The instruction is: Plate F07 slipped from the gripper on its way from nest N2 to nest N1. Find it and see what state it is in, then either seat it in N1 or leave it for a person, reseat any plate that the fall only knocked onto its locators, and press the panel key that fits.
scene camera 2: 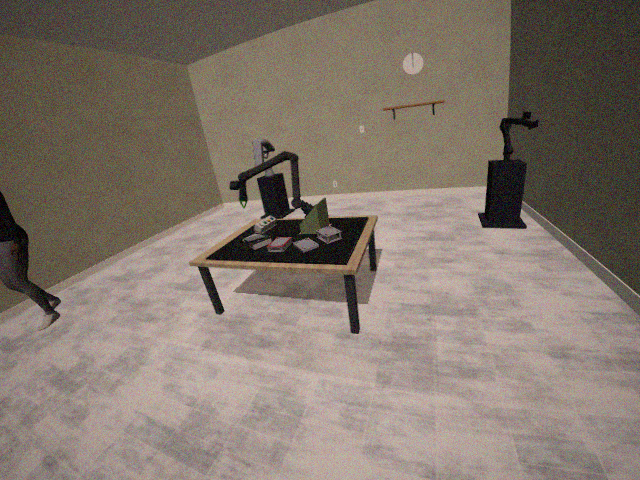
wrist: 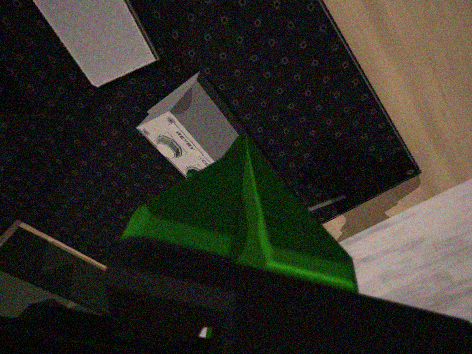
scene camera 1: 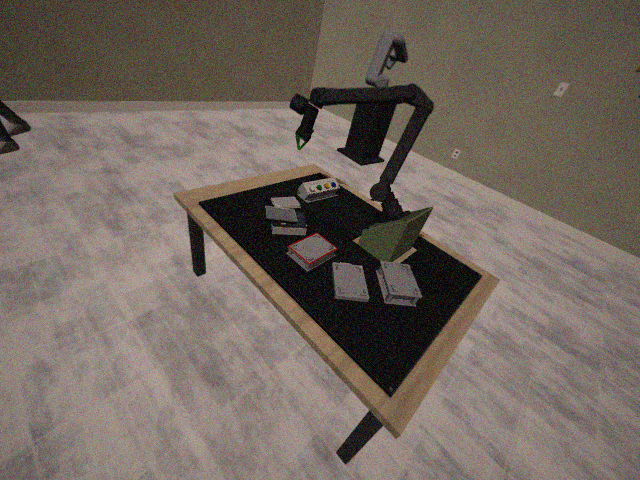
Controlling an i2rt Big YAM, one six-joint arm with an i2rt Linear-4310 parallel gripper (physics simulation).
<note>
My gripper is shut and holds nothing. Also in view: a button box and a red-rimmed plate.
</note>
